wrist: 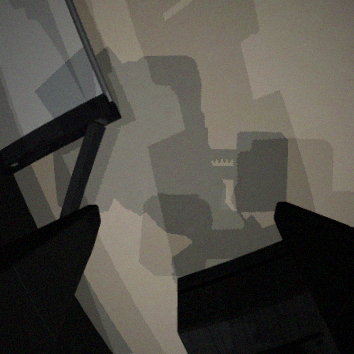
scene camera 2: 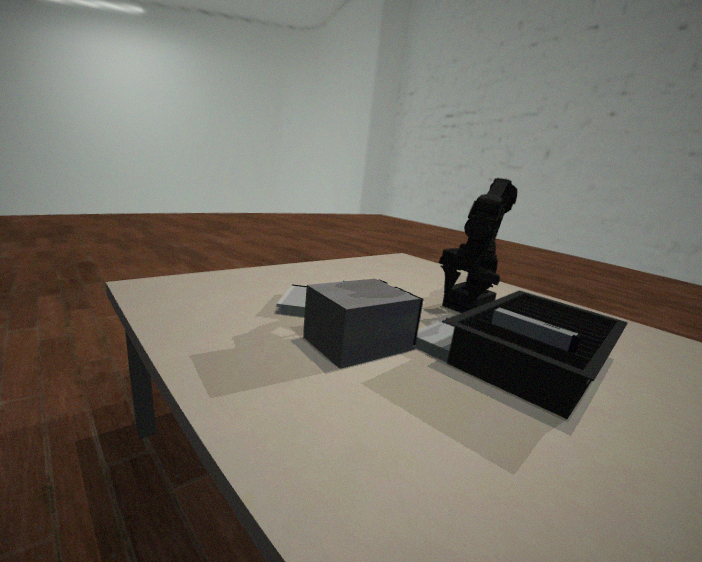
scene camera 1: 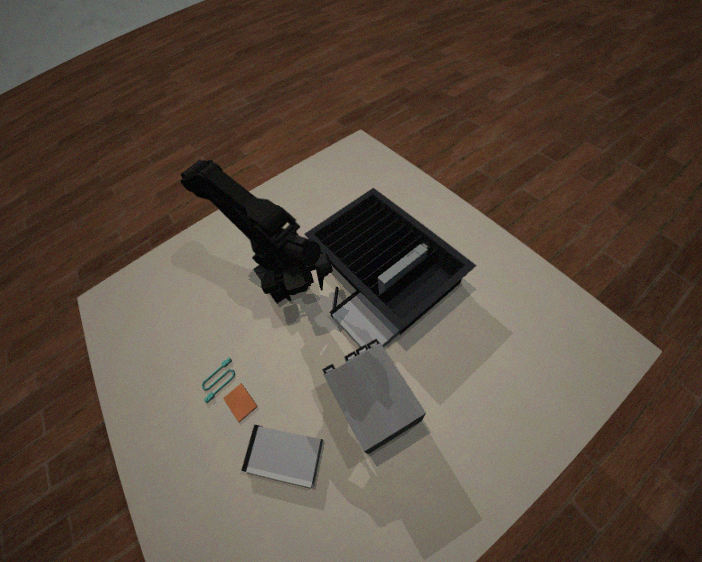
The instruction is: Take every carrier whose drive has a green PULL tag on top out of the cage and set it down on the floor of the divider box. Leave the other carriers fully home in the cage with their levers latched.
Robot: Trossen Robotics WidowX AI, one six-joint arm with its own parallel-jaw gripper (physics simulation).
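Places are measured from the arm's base along level axes (x ahead, y left, z up), in centimetres.
Where they show: gripper, fingertip midpoint: (wrist: 188, 211) (scene camera 2: 456, 299) (scene camera 1: 306, 294); arm's base, origin of the base link: (scene camera 1: 277, 267).
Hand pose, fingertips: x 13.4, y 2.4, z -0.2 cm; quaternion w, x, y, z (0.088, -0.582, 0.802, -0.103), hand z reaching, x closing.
Things, the pixels of their top centre, and the offset from my fingertips. "pt": a spot on its surface instead. Level surfaces: height alone.
- grey cage, middle of its top: (scene camera 2: 365, 291) (scene camera 1: 371, 390) dx +33.1, dy -1.2, dz +6.1 cm
- black divider box, middle of its top: (scene camera 2: 546, 321) (scene camera 1: 385, 248) dx +3.3, dy +25.2, dz +3.4 cm
- third carrier, middle of its top: (scene camera 1: 280, 454) (scene camera 2: 304, 295) dx +31.0, dy -26.2, dz -3.1 cm
- teal cable, middle of its top: (scene camera 1: 217, 379) dx +4.2, dy -32.7, dz -4.9 cm
- orange square, surface spot: (scene camera 1: 240, 402) pt dx +13.5, dy -29.9, dz -5.3 cm
- table, its level: dz -5.8 cm
The grey cage (scene camera 1: 380, 403) (scene camera 2: 374, 330) stands on the table; several black levers show along its front edge. The black divider box (scene camera 1: 424, 227) (scene camera 2: 509, 368) has a carrier (scene camera 1: 403, 268) (scene camera 2: 535, 329) standing on edge inside. Another carrier (scene camera 1: 363, 319) (scene camera 2: 436, 336) (wrist: 40, 55) lies flat between cage and divider box, its black lever (wrist: 82, 165) swung out. My gripper (scene camera 1: 304, 291) (wrist: 188, 211) is open and empty, low beside this carrier's front; the left finger overlaps the lever's end in the wrist view. A third carrier (scene camera 1: 285, 456) (scene camera 2: 290, 300) lies away from the cage. I cannot see any green tag.
A teal cable (scene camera 1: 219, 379) and an orange square (scene camera 1: 240, 402) lie on the table (scene camera 1: 175, 327) left of the cage. The divider box has several thin dividers at its far end and a wider bay at its near end. The flat carrier lies close against the divider box wall.
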